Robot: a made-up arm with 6 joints. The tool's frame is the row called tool.
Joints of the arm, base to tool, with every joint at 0 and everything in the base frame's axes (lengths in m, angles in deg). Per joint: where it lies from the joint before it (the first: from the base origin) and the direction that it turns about. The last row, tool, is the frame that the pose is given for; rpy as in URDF.
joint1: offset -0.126 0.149 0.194 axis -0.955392 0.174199 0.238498
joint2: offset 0.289 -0.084 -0.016 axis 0 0 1
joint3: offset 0.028 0.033 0.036 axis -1 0 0
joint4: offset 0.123 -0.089 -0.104 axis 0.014 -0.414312 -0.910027
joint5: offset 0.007 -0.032 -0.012 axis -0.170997 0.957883 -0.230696
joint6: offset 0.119 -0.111 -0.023 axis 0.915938 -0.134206 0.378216
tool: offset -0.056 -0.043 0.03 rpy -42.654 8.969 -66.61
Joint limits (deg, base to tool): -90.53..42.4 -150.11..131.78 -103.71..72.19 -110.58..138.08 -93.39..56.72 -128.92..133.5
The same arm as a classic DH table. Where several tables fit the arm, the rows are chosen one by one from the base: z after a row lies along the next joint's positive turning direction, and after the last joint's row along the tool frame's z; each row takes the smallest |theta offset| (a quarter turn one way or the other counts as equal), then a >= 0, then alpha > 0; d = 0 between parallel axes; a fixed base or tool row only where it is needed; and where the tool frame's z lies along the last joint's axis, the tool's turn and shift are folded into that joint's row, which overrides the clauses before.
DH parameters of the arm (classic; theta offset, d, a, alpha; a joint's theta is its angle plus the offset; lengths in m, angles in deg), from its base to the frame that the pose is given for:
base (fixed): 79.67 0.1570 0.1240 -76.20
joint1: 0.00 -0.1531 -0.0308 76.20
joint2: 10.33 0.0935 0.0330 -90.00
joint3: 24.48 -0.1492 -0.0379 -90.80
joint4: 80.13 0.1510 0.0024 100.91
joint5: 67.67 -0.1165 0.0812 111.87
joint6: 65.06 0.0235 -0.0673 -30.22
tool (fixed): -123.05 0.0273 0.0000 0.00
Joint limits (deg, base to tool): -90.53..42.40 -150.11..131.78 -103.71..72.19 -110.58..138.08 -93.39..56.72 -128.92..133.50

